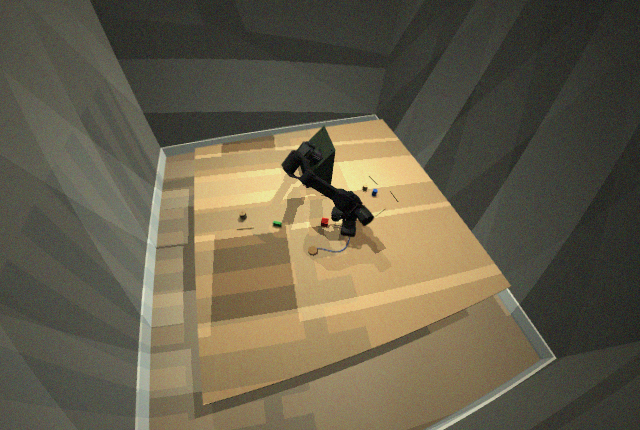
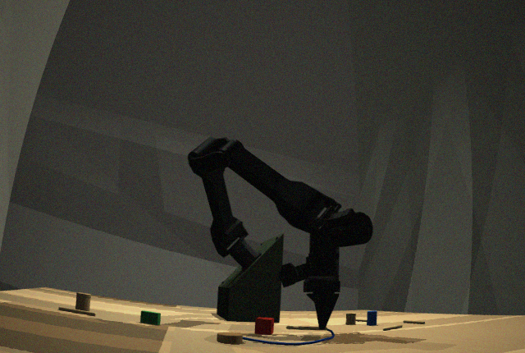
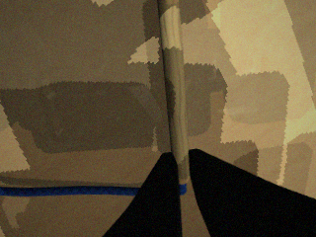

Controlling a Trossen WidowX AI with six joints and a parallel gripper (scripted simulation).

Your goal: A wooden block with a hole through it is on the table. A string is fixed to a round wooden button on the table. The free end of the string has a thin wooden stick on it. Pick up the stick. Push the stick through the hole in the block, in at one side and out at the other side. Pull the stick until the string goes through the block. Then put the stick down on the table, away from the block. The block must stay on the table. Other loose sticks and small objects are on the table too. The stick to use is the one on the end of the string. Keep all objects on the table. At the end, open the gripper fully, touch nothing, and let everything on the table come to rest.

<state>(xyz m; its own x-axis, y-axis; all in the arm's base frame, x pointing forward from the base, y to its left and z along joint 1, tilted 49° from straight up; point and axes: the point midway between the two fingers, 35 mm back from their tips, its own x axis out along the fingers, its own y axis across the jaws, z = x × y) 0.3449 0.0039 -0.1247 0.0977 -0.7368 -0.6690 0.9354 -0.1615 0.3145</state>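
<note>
Now: gripper tip 40 mm past the red block and 100 mm to the left of it. Round my gripper tip: thin stick (10 mm to the right); then blue block (190 mm behind, 190 mm to the left); then round wooden button (90 mm ahead, 180 mm to the right, 10 mm below).
</note>
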